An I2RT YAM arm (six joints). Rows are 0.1 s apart.
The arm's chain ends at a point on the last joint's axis. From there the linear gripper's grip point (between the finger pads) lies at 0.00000 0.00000 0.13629 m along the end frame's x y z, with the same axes.
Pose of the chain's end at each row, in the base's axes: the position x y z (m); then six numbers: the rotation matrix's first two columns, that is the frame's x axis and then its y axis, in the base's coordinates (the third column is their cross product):
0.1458, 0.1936, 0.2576, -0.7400, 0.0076, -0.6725, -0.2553, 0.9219, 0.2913
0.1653, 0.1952, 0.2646, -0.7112, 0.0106, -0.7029, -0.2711, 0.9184, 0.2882
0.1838, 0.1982, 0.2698, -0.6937, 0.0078, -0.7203, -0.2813, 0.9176, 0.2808
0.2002, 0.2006, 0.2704, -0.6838, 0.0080, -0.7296, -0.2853, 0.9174, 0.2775
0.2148, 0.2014, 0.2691, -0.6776, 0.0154, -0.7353, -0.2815, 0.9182, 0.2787
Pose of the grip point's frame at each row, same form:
0.2306, 0.2464, 0.1649, -0.7400, 0.0076, -0.6725, -0.2553, 0.9219, 0.2913
0.2537, 0.2491, 0.1760, -0.7112, 0.0106, -0.7029, -0.2711, 0.9184, 0.2882
0.2742, 0.2524, 0.1833, -0.6937, 0.0078, -0.7203, -0.2813, 0.9176, 0.2808
0.2917, 0.2548, 0.1852, -0.6838, 0.0080, -0.7296, -0.2853, 0.9174, 0.2775
0.3074, 0.2553, 0.1849, -0.6776, 0.0154, -0.7353, -0.2815, 0.9182, 0.2787

